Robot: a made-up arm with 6 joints.
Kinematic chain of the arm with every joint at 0, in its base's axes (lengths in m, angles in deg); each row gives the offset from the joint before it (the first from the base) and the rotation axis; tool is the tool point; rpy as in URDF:
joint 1: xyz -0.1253 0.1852 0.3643 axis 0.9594 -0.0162 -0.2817
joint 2: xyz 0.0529 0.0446 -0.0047 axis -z
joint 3: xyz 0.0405 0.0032 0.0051 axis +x
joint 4: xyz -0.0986 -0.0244 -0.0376 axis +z
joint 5: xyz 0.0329 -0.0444 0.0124 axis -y
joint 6: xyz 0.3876 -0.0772 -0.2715 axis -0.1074 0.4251 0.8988
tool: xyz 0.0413 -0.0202 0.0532 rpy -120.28 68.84 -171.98
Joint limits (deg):
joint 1: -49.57..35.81
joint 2: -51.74..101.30
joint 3: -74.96..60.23
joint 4: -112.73..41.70
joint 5: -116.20..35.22
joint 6: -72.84..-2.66
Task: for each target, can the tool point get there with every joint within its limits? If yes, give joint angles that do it. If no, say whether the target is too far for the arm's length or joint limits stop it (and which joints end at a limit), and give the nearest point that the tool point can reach.
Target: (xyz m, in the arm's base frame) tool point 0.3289 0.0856 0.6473
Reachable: yes | joints -27.42 -34.13 -44.02 -49.30 7.01 -19.05
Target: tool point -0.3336 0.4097 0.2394
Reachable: no: joint limits stop it (at a limit: joint 2, joint 5, joint 6) | nearest point -0.3832 0.4611 0.2114 | short by 0.077 m
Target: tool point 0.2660 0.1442 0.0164
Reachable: yes | joints 3.81 -11.42 37.45 -21.83 9.21 -31.57
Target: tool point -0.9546 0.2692 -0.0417
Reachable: no: too far | nearest point -0.6259 0.2525 0.0971 | short by 0.357 m
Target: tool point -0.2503 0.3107 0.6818
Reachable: no: joint limits stop it (at a limit: joint 1, joint 2, joint 5, joint 6) | nearest point -0.2742 0.3153 0.7405 | short by 0.064 m
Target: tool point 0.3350 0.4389 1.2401
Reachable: no: too far | nearest point 0.1374 0.3256 0.8473 | short by 0.454 m
